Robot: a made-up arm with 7 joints.
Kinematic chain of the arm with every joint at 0, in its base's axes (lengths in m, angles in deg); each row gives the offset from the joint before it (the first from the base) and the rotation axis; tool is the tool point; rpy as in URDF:
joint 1: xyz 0 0 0 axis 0.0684 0.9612 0.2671
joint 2: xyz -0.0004 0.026 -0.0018 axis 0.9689 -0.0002 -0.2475
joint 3: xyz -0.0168 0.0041 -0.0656 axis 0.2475 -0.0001 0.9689
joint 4: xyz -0.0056 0 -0.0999 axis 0.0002 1 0
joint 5: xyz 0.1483 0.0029 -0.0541 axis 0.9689 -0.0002 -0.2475
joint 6: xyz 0.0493 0 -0.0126 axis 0.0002 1 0
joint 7: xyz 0.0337 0 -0.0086 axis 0.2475 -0.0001 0.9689
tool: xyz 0 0 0 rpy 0 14.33 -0.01
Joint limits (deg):
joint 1: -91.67..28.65
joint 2: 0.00..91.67
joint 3: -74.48..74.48
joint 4: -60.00..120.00
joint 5: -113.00..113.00
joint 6: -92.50..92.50
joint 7: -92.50..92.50
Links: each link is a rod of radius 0.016 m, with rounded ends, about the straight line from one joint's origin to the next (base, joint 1, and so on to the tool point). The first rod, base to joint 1, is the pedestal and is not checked.
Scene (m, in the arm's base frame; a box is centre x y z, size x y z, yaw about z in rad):
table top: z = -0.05
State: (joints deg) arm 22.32 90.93 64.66 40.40 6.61 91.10 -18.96
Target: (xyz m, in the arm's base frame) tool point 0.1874 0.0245 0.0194
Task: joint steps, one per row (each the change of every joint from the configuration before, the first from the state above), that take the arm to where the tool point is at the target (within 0.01 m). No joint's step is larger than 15 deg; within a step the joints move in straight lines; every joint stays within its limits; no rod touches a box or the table.
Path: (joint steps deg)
1: -3.26 0.11 -6.65 -13.54 -0.83 -6.44 0.00
2: -3.26 0.10 -6.65 -13.54 -0.82 -6.44 0.00
3: -3.26 0.11 -6.65 -13.55 -0.83 -6.44 0.00
4: -3.27 0.10 -6.66 -13.54 -0.82 -6.44 0.00
5: -3.26 0.11 -6.65 -13.54 -0.83 -6.44 0.00
6: -3.26 0.10 -6.65 -13.54 -0.82 -6.44 0.00
7: -3.26 0.11 -6.65 -13.55 -0.83 -6.44 0.00

